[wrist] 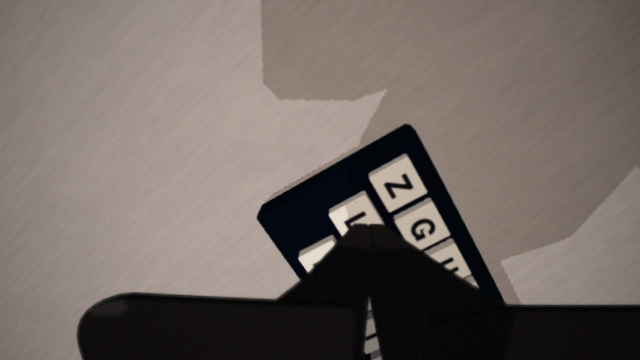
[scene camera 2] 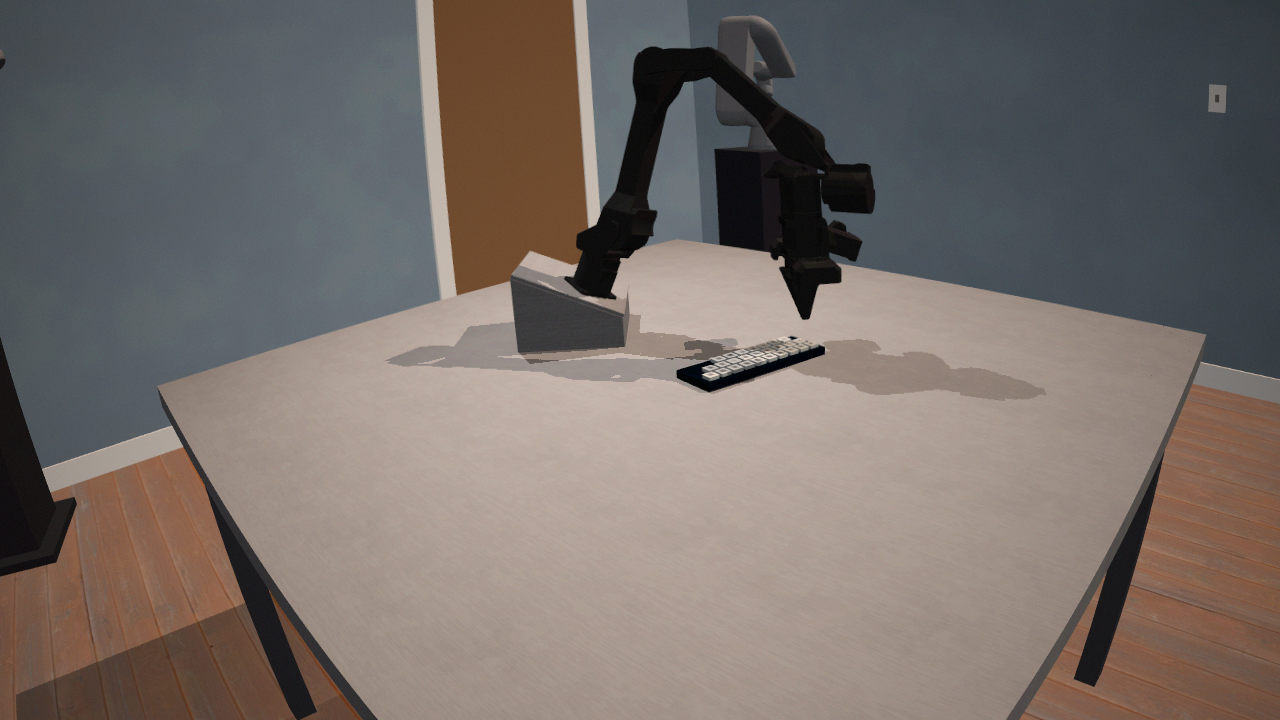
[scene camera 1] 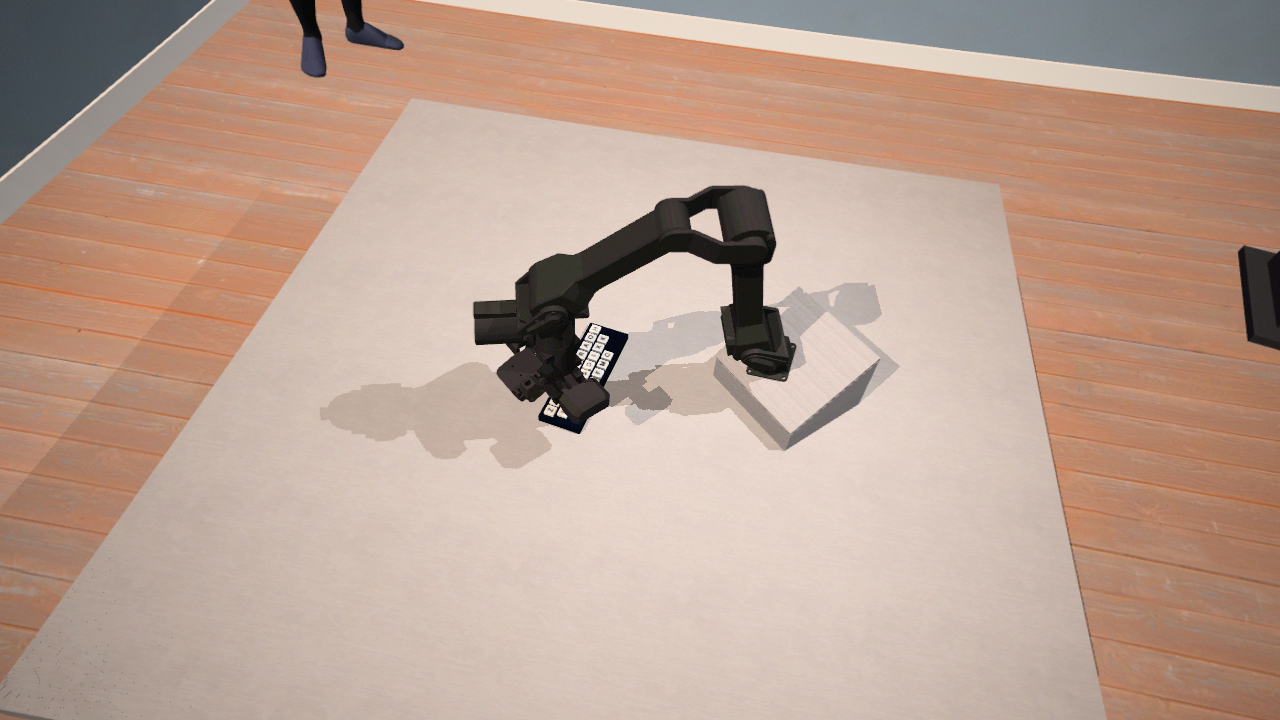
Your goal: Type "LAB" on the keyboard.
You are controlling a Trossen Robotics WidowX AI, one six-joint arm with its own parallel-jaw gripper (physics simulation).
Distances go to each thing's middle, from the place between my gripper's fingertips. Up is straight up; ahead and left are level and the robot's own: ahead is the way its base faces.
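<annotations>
Dark keyboard (scene camera 2: 693, 374): 9 cm right of my hand, 4 cm below.
</annotations>
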